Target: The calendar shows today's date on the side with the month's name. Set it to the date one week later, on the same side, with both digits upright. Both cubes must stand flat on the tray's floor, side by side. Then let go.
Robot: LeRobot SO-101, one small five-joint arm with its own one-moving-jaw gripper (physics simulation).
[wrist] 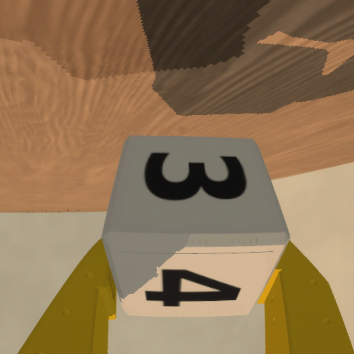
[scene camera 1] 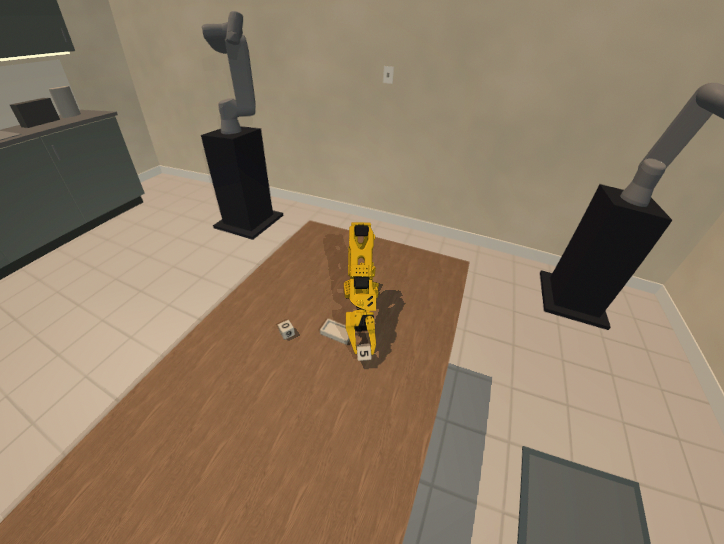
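My gripper (scene camera 1: 362, 350) (wrist: 189, 295) is shut on a white cube, with a yellow jaw on each of its two sides. The held cube (scene camera 1: 364, 353) (wrist: 195, 230) shows a 5 lying on its side in the scene view. In the wrist view its faces show a 3 and a 4. It is held near the tray's right end. The other white cube (scene camera 1: 286, 329) lies on the table, left of the tray, with a 0 and a 6 or 9 in view. The shallow white tray (scene camera 1: 329, 336) lies just left of my gripper; its right end is partly hidden behind the jaw.
The brown wooden table (scene camera 1: 280, 421) lies under the tray and the loose cube. Two grey arms on black pedestals (scene camera 1: 239, 181) (scene camera 1: 605, 257) stand beyond it at the back left and right. My arm's dark shadow falls on the table to its right.
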